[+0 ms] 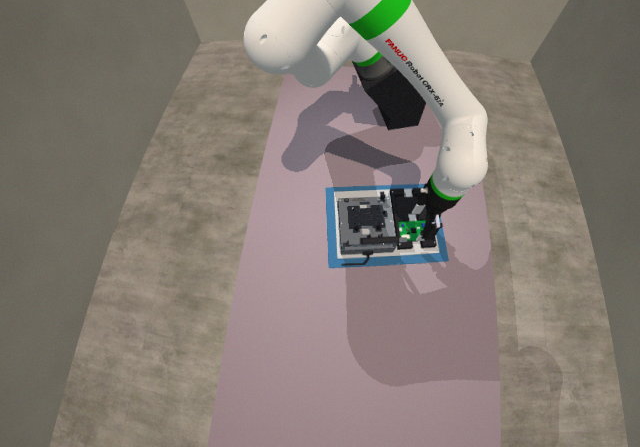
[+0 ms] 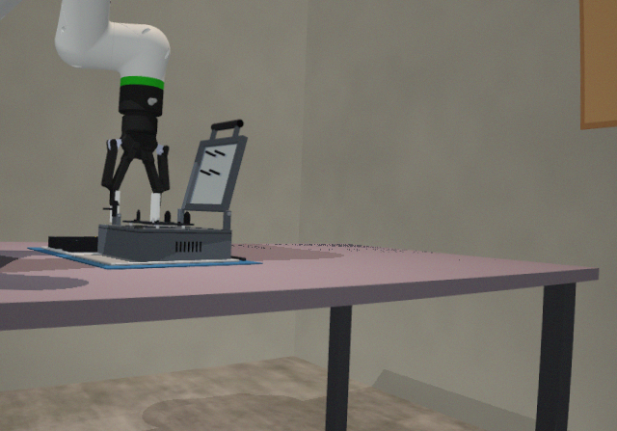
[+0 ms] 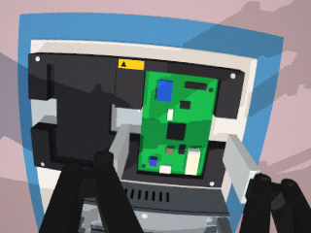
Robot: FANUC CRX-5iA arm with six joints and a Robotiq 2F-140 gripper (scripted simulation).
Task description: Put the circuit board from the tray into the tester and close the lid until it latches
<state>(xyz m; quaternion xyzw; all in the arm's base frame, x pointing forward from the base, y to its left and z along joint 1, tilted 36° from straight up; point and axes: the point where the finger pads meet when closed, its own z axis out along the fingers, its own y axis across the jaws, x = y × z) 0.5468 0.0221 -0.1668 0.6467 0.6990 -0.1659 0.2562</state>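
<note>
Right now my hand is 70 mm above the green circuit board. From my hand the other things lie so: tester lid 90 mm ahead, 170 mm to the right, 100 mm above; then latch hook 100 mm behind, 110 mm to the right; then tester 130 mm to the right, 30 mm above.
</note>
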